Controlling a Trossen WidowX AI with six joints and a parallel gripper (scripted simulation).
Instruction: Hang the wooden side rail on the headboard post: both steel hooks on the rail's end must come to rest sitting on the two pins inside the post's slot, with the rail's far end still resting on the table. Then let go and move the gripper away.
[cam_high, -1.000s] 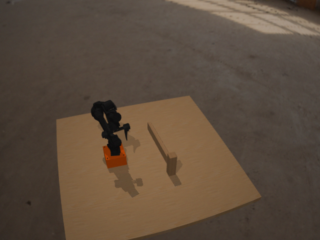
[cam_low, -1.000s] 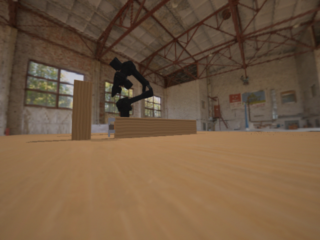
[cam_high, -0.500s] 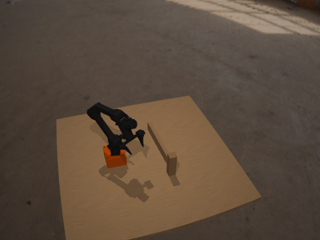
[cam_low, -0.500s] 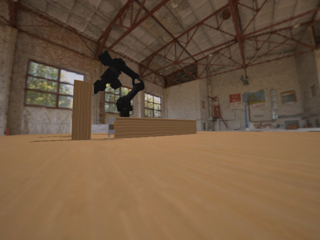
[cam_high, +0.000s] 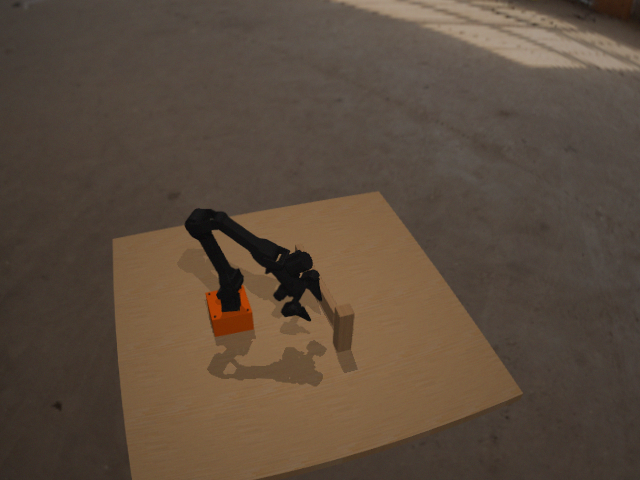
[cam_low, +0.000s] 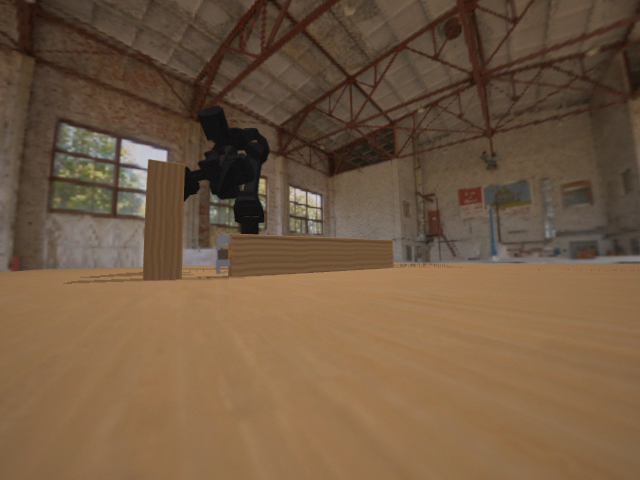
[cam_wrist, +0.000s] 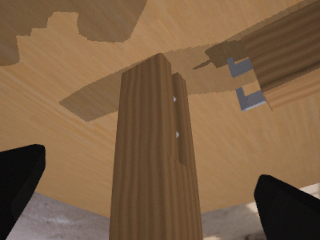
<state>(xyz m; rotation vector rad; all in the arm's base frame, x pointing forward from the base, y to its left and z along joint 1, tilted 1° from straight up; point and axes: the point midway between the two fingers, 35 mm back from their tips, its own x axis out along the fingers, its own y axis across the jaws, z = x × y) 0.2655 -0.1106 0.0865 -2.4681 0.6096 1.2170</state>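
The headboard post lies 9 cm ahead of my gripper tip, 6 cm below it and 3 cm to the right of it.
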